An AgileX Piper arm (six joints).
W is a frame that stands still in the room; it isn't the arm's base.
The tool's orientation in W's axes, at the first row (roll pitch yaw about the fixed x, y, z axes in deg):
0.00 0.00 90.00
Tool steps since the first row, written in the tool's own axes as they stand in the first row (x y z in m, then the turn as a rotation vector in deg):
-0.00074 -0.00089 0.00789 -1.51 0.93 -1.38
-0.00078 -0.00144 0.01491 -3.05 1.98 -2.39
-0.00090 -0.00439 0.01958 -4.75 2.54 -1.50
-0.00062 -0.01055 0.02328 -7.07 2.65 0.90
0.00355 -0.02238 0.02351 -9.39 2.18 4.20
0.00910 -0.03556 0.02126 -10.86 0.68 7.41
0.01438 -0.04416 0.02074 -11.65 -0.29 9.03
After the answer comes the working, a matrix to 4 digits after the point.
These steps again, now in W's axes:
0.00089 -0.00074 0.00789 -0.93 -1.51 -1.38
0.00144 -0.00078 0.01491 -1.98 -3.05 -2.39
0.00439 -0.00090 0.01958 -2.54 -4.75 -1.50
0.01055 -0.00062 0.02328 -2.65 -7.07 0.90
0.02238 0.00355 0.02351 -2.18 -9.39 4.20
0.03556 0.00910 0.02126 -0.68 -10.86 7.41
0.04416 0.01438 0.02074 0.29 -11.65 9.03

The tool's axes in the first row as the columns of a matrix, in W's axes (rounded; the answer above uses it unrounded):
0.0000 -1.0000 0.0000
1.0000 0.0000 0.0000
0.0000 0.0000 1.0000

